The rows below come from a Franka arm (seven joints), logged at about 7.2 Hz.
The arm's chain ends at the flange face. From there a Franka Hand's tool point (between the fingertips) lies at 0.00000 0.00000 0.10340 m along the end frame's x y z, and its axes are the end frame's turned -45 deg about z.
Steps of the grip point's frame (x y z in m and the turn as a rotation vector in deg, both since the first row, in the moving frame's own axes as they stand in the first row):
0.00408 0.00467 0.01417 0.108 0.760 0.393
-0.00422 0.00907 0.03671 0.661 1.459 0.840
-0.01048 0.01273 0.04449 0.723 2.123 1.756
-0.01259 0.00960 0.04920 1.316 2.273 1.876
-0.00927 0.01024 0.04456 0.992 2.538 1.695
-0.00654 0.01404 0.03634 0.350 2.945 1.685
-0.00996 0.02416 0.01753 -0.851 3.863 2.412
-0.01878 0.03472 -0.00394 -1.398 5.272 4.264
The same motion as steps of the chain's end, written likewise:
0.00535 0.00152 0.01418 0.614 0.461 0.393
0.00239 0.01209 0.03675 1.499 0.564 0.840
-0.00025 0.02001 0.04457 2.012 0.990 1.756
-0.00341 0.02025 0.04931 2.538 0.677 1.876
-0.00135 0.01827 0.04468 2.496 1.093 1.695
0.00193 0.01871 0.03648 2.330 1.835 1.685
0.00395 0.02784 0.01778 2.130 3.333 2.412
0.00260 0.04245 -0.00347 2.739 4.716 4.264

